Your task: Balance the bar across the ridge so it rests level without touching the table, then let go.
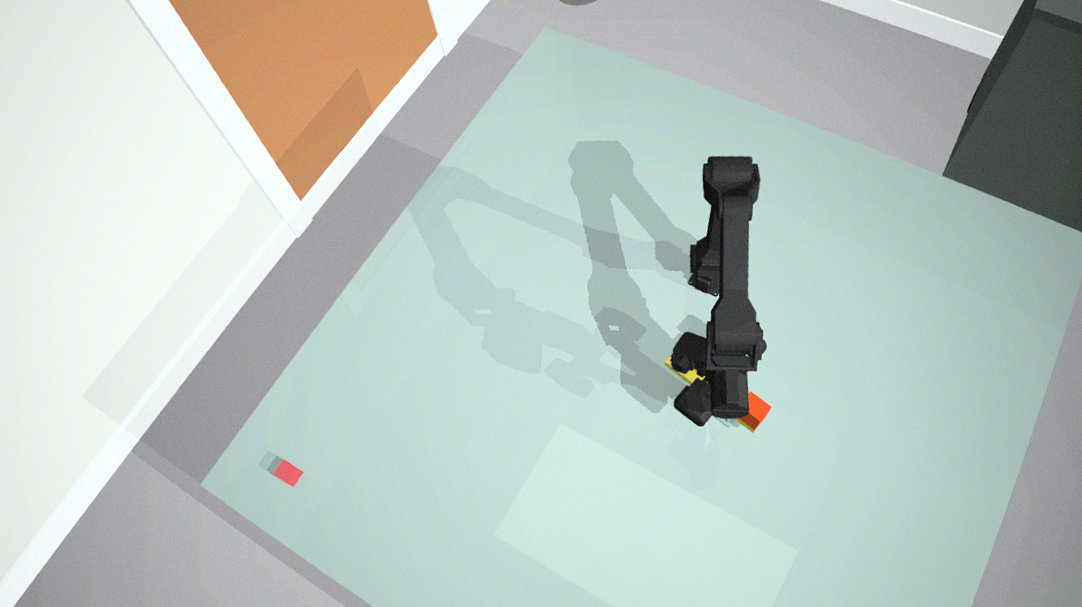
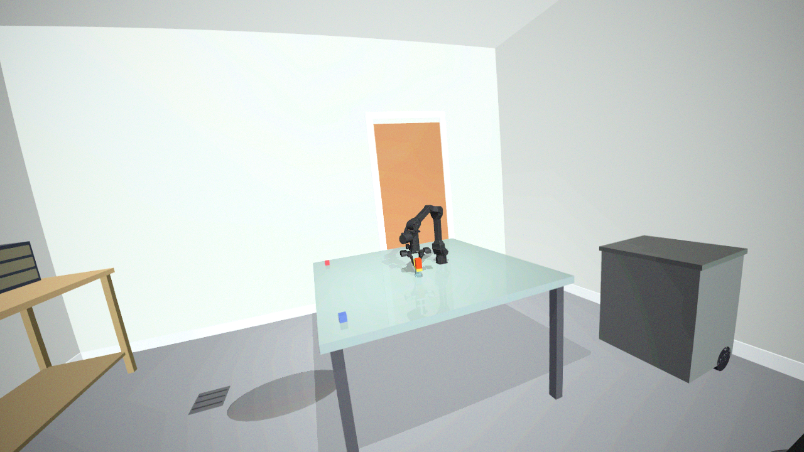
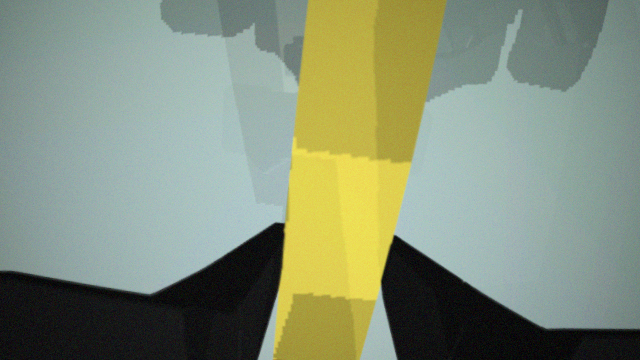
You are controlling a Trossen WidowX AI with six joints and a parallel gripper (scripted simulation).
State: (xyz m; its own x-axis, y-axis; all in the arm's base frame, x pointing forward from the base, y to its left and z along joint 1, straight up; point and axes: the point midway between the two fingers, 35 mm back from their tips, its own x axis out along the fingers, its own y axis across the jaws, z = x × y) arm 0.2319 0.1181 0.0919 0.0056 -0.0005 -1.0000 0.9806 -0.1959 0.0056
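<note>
The ridge is 30 mm to the left of my gripper tip and 10 mm below it. The rest, counted from my gripper tip: blue cube: 510 mm ahead, 380 mm to the left, 40 mm below; small red cube: 510 mm ahead, 620 mm to the right, 40 mm below.
</note>
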